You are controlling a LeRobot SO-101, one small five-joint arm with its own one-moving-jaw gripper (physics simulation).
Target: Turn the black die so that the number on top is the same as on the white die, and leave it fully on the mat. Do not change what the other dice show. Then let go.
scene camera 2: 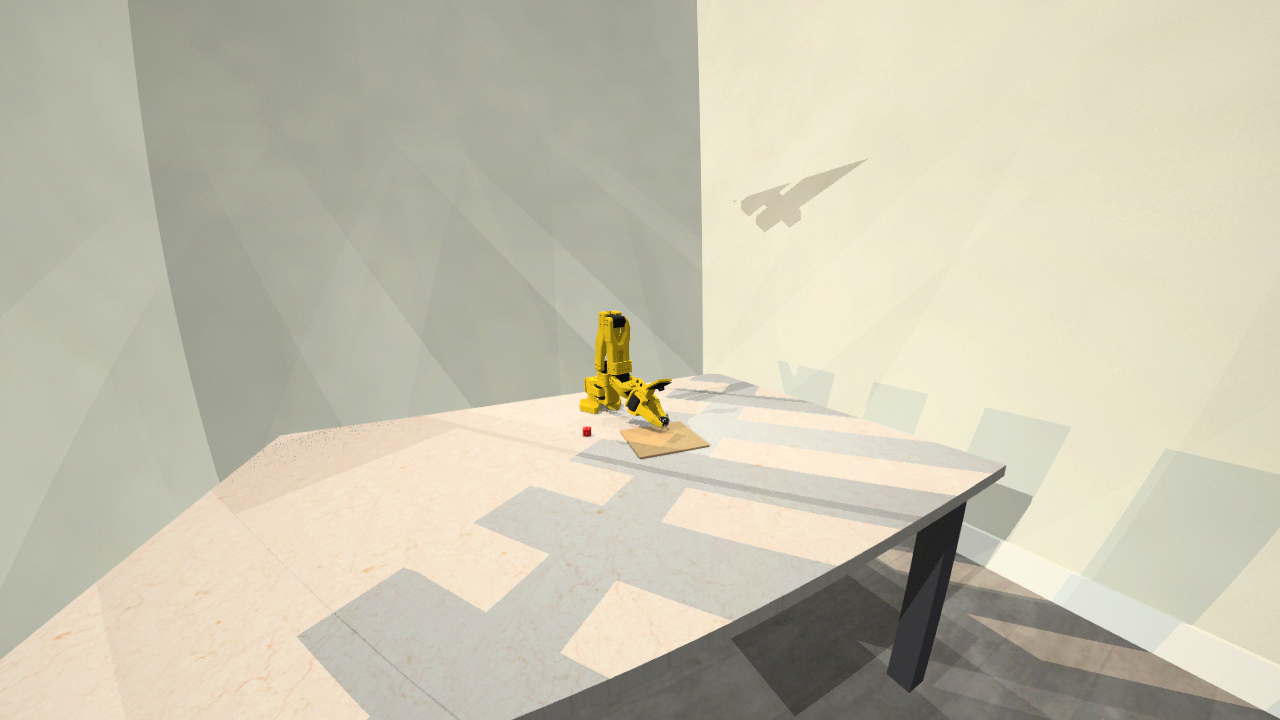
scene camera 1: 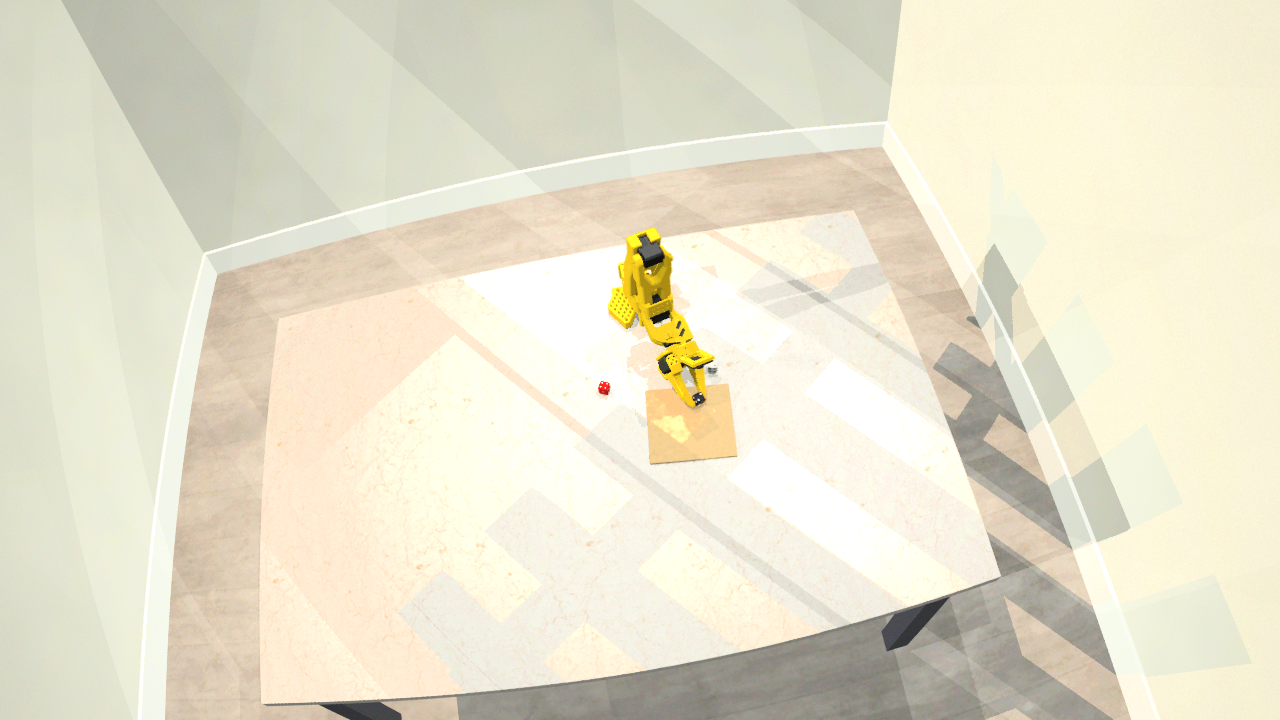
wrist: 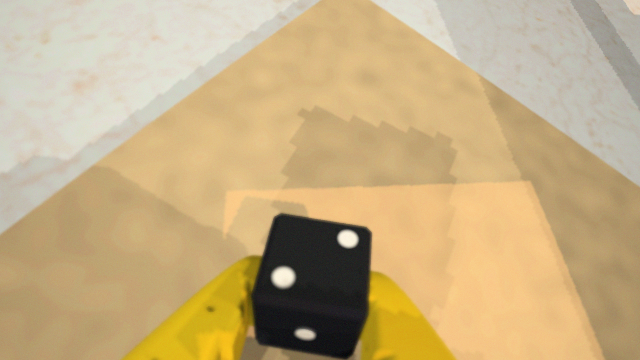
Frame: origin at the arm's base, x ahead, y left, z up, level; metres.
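Seen in the pictures: hand at its tool point: (scene camera 2: 666, 423) (scene camera 1: 701, 399) (wrist: 269, 283); arm's base at its link origin: (scene camera 2: 603, 409) (scene camera 1: 641, 314).
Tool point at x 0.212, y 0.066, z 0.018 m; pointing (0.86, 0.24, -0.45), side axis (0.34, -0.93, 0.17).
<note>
Pixels of each thing's top centre, then the offset from my tool point to it. Level surfaces: height alone.
- black die at its top centre: (wrist: 329, 268) (scene camera 1: 698, 395) (scene camera 2: 663, 416) 0.002 m ahead, 0.006 m right, 0.018 m up
- tan mat at its top centre: (wrist: 417, 247) (scene camera 1: 690, 422) (scene camera 2: 662, 437) 0.030 m ahead, 0.025 m right, 0.014 m down
- white die at its top centre: (scene camera 1: 712, 363) 0.068 m back, 0.033 m left, 0.002 m down
- red die at its top centre: (scene camera 1: 603, 385) (scene camera 2: 586, 428) 0.065 m back, 0.153 m right, 0.002 m down
- table at its surface level: 0.018 m down
The black die (scene camera 1: 698, 398) (scene camera 2: 665, 420) (wrist: 315, 265) is between the two jaws of my gripper (scene camera 1: 697, 399) (scene camera 2: 664, 422) (wrist: 312, 295), which press on its two sides. In the wrist view its larger visible face shows two pips and the face nearer the camera shows one. The die is at or just above the back part of the tan mat (scene camera 1: 693, 443) (scene camera 2: 644, 447) (wrist: 350, 65); I cannot tell whether it touches. The white die (scene camera 1: 712, 368) stands on the table behind the mat, right beside the gripper in scene camera 1; its top number is too small to read.
A red die (scene camera 1: 604, 387) (scene camera 2: 587, 431) stands on the table (scene camera 1: 447, 429) (scene camera 2: 402, 501), left of the mat. The yellow arm (scene camera 1: 648, 277) (scene camera 2: 614, 344) rises behind the mat. Patches of light and shadow lie across the table and mat.
</note>
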